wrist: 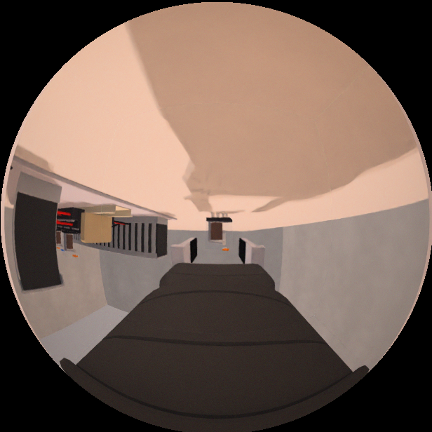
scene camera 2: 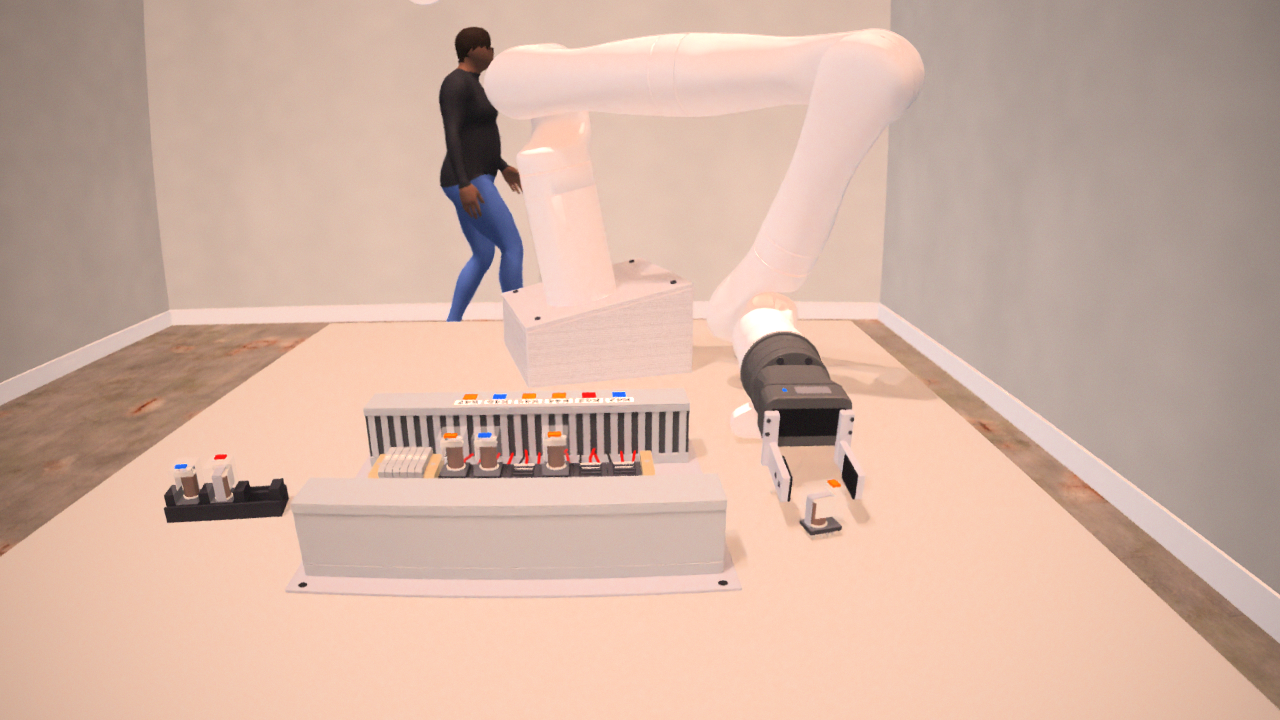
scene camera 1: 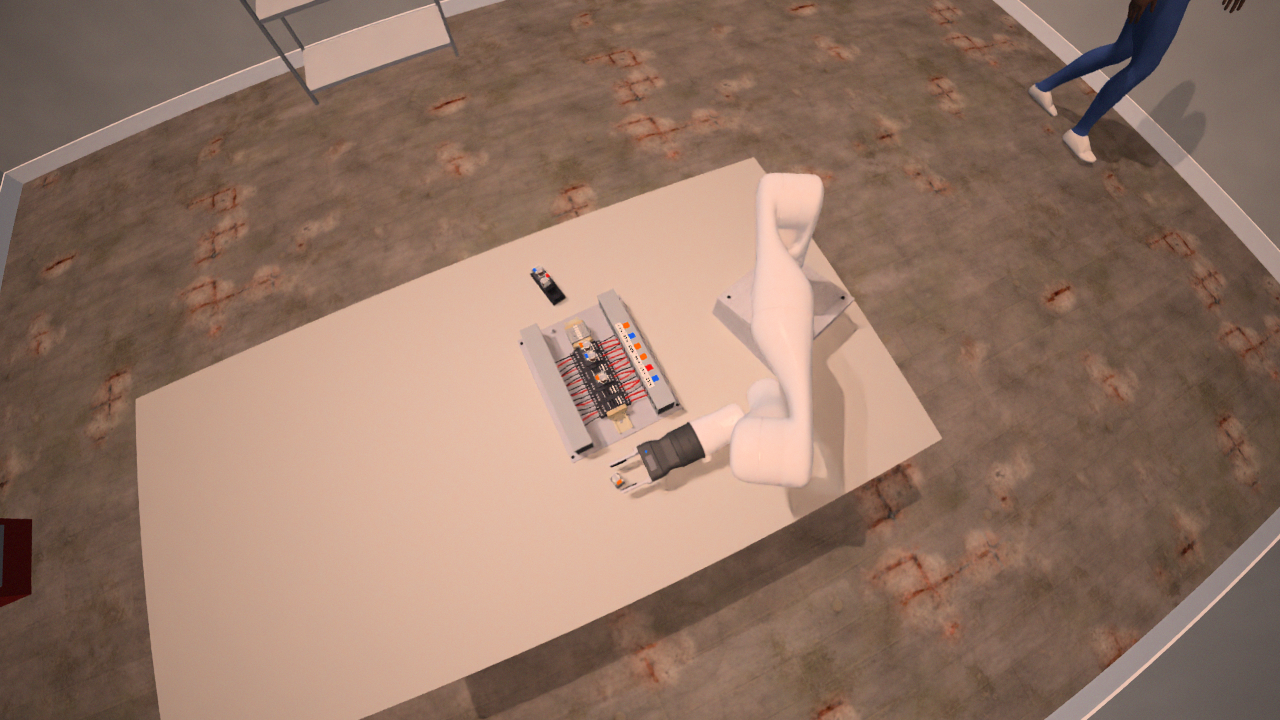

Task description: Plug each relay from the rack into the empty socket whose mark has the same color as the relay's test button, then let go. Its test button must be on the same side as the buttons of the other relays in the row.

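Frame: origin at the arm's base, x ahead, y left, z up, level; metres.
Seen in the pictures: gripper, fingertip midpoint: (scene camera 2: pixel 823 488) (scene camera 1: pixel 615 478); arm's base at its link origin: (scene camera 2: pixel 581 295).
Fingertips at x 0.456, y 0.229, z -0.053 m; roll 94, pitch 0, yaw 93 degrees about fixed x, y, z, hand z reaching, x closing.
Pixels of each thing's top centre, then the offset from my fingertips to it.
- relay with an orange button, top centre: (scene camera 2: pixel 825 483) (scene camera 1: pixel 616 479) dx -0.001, dy +0.001, dz +0.003 m
- red button at its top centre: (scene camera 2: pixel 218 459) (scene camera 1: pixel 544 277) dx -0.004, dy -0.498, dz +0.008 m
- black rack at its top centre: (scene camera 2: pixel 223 486) (scene camera 1: pixel 546 282) dx -0.004, dy -0.498, dz -0.018 m
My gripper (scene camera 1: pixel 619 476) (scene camera 2: pixel 818 486) (wrist: pixel 217 246) is open, beside the panel's right end in scene camera 2. A relay with an orange button (scene camera 1: pixel 617 480) (scene camera 2: pixel 818 513) (wrist: pixel 216 231) is upright, pins down, just below and beyond the fingertips; whether it touches the table is unclear. Two relays, one with a blue button (scene camera 2: pixel 188 484) and one with a red button (scene camera 2: pixel 222 481), stand in the black rack (scene camera 1: pixel 555 294) (scene camera 2: pixel 223 511). The row holds three relays: orange (scene camera 2: pixel 454 454), blue (scene camera 2: pixel 486 454) and orange (scene camera 2: pixel 555 453). Its empty sockets (scene camera 2: pixel 523 466) (scene camera 2: pixel 590 466) (scene camera 2: pixel 624 466) have orange, red and blue marks.
Two grey wire ducts, a front one (scene camera 1: pixel 556 389) (scene camera 2: pixel 510 532) and a rear one (scene camera 2: pixel 528 406), flank the socket row. The rear duct bears the coloured marks. The arm's base (scene camera 2: pixel 599 326) stands behind the panel. A person (scene camera 2: pixel 471 125) is beyond the table.
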